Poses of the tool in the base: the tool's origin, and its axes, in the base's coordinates. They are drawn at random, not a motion.
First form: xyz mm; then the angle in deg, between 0 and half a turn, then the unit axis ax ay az.
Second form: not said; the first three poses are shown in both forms.
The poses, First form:
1: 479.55 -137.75 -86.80 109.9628 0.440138 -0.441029 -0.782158
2: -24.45 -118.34 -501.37 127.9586 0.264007 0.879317 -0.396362
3: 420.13 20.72 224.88 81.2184 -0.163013 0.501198 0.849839
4: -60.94 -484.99 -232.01 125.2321 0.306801 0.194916 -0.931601
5: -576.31 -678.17 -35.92 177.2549 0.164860 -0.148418 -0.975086
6: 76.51 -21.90 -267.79 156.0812 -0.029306 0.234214 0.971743
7: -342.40 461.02 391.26 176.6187 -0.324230 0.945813 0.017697
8: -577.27 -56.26 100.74 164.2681 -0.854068 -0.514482 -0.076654
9: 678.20 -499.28 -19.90 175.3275 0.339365 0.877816 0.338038
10: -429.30 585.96 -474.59 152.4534 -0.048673 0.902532 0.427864
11: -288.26 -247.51 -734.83 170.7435 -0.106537 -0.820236 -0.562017
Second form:
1: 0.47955 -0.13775 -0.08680 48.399 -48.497 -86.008
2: -0.02445 -0.11834 -0.50137 33.782 112.516 -50.718
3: 0.42013 0.02072 0.22488 -13.240 40.707 69.023
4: -0.06094 -0.48499 -0.23201 38.421 24.410 -116.666
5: -0.57631 -0.67817 -0.03592 29.222 -26.308 -172.839
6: 0.07651 -0.02190 -0.26779 -4.574 36.556 151.671
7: -0.34240 0.46102 0.39126 -57.265 167.048 3.126
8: -0.57727 -0.05626 0.10074 -140.296 -84.513 -12.592
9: 0.67820 -0.49928 -0.01990 59.500 153.905 59.267
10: -0.42930 0.58596 -0.47459 -7.420 137.594 65.229
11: -0.28826 -0.24751 -0.73483 -18.190 -140.050 -95.961
